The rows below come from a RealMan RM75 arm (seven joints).
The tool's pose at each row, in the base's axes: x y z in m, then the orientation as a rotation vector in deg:
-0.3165, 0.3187, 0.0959, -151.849, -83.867, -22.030
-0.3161, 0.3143, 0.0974, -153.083, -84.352, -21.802
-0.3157, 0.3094, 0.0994, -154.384, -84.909, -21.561
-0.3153, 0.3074, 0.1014, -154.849, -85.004, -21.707
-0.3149, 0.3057, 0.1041, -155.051, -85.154, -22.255
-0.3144, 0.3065, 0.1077, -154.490, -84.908, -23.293
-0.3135, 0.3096, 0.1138, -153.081, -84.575, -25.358
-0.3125, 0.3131, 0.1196, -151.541, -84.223, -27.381
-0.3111, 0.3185, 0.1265, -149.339, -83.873, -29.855
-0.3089, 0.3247, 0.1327, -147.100, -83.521, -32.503
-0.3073, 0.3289, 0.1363, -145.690, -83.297, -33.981
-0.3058, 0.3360, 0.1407, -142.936, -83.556, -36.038
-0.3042, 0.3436, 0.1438, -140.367, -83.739, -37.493
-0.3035, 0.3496, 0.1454, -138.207, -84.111, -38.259
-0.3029, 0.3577, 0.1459, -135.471, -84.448, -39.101
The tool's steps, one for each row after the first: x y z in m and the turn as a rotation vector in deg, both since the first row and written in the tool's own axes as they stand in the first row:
-0.0030, 0.0028, -0.0022, -1.001, -0.838, -0.039
-0.0063, 0.0058, -0.0051, -2.073, -1.730, -0.109
-0.0072, 0.0073, -0.0073, -2.519, -1.906, -0.081
-0.0077, 0.0087, -0.0102, -2.947, -1.767, -0.157
-0.0059, 0.0088, -0.0134, -2.873, -0.914, -0.164
-0.0013, 0.0082, -0.0185, -2.577, 0.886, -0.339
0.0036, 0.0074, -0.0233, -2.190, 2.737, -0.535
0.0106, 0.0060, -0.0286, -1.550, 5.143, -0.904
0.0184, 0.0048, -0.0330, -1.019, 7.659, -1.304
0.0236, 0.0040, -0.0353, -0.623, 9.154, -1.554
0.0313, 0.0016, -0.0379, 0.286, 11.488, -2.459
0.0392, -0.0010, -0.0391, 1.341, 13.465, -3.266
0.0449, -0.0035, -0.0393, 2.367, 14.847, -4.077
0.0520, -0.0073, -0.0381, 3.752, 16.578, -5.036

